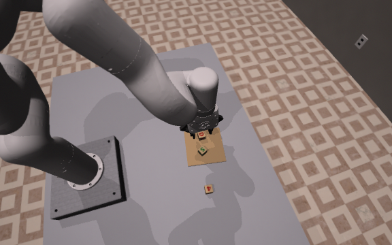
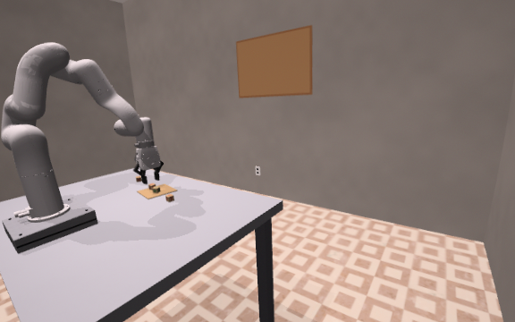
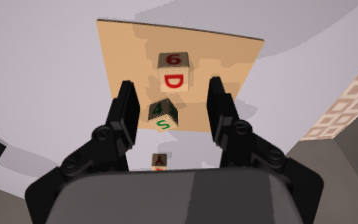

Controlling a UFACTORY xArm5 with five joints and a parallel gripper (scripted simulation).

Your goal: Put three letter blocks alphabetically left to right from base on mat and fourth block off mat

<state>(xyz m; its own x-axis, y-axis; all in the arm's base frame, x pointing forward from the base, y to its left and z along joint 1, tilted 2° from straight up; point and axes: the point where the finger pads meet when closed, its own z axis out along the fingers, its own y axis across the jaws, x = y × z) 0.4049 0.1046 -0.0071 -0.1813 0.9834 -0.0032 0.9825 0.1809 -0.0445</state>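
The wooden letter block lies 40 mm below my hand. Also, from my hand: tan mat: 60 mm below, 40 mm to the right, 10 mm ahead.
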